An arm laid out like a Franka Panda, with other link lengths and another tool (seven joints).
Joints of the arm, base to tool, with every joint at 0 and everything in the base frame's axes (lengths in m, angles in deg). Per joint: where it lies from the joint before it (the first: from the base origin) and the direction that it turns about. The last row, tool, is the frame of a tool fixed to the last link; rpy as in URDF.
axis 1: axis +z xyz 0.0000 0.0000 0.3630
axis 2: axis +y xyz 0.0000 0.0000 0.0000
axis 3: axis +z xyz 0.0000 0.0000 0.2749
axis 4: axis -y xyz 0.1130 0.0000 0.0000
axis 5: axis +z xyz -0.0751 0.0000 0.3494
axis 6: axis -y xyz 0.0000 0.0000 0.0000
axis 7: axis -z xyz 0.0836 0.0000 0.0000
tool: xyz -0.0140 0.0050 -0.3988 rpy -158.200 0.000 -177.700
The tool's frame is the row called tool.
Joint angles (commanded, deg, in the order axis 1, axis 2, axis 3, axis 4, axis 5, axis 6, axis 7), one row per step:
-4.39 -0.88 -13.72 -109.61 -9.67 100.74 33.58
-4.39 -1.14 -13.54 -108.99 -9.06 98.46 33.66
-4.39 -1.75 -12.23 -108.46 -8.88 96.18 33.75
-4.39 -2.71 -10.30 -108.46 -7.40 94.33 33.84
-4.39 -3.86 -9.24 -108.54 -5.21 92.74 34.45
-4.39 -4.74 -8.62 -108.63 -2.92 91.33 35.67
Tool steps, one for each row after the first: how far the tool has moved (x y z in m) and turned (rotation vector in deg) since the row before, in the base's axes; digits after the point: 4 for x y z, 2 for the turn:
-0.0086 0.0078 0.0051 0.91 1.14 -0.44
-0.0056 0.0137 0.0079 0.48 1.01 0.84
-0.0023 0.0268 0.0067 1.62 0.45 1.19
-0.0026 0.0248 0.0075 2.13 -0.06 -0.27
-0.0033 0.0221 0.0059 2.10 0.07 -1.22

